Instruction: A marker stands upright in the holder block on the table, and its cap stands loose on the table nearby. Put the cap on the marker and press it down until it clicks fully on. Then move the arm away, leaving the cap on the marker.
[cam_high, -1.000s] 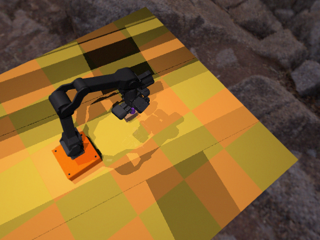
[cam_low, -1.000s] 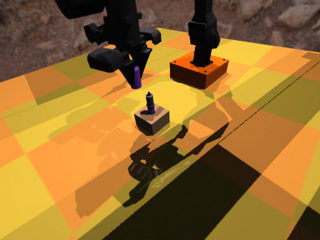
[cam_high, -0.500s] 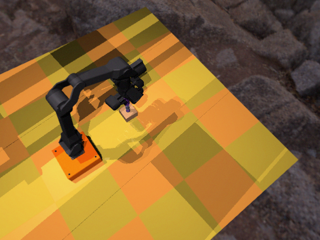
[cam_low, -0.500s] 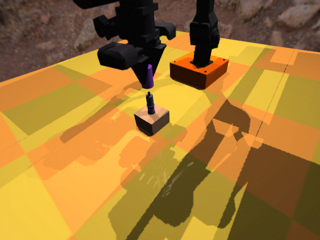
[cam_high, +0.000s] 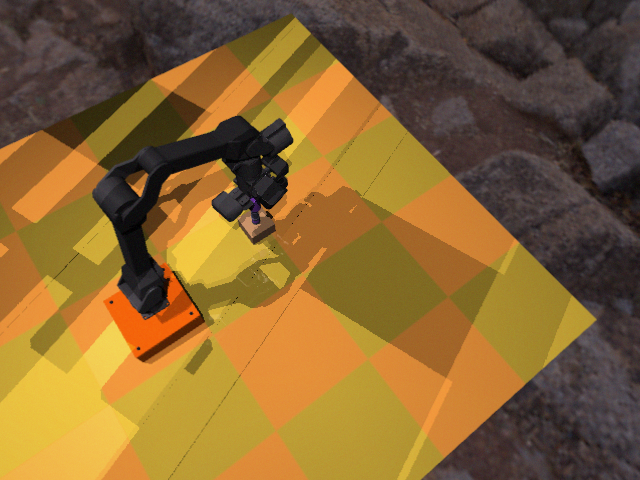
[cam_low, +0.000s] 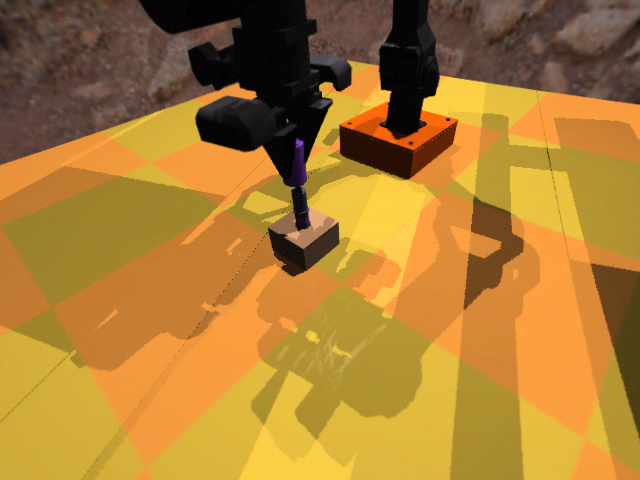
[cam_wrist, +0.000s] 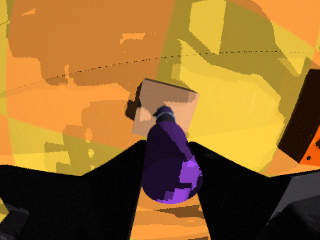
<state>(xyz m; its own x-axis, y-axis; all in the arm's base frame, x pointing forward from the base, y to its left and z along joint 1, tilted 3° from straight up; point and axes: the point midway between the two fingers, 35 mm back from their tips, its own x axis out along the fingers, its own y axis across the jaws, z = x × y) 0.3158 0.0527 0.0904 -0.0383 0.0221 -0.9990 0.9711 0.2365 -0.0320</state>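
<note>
The brown holder block is 10 cm below my gripper tip. Round my gripper tip: purple cap: 1 cm above.
</note>
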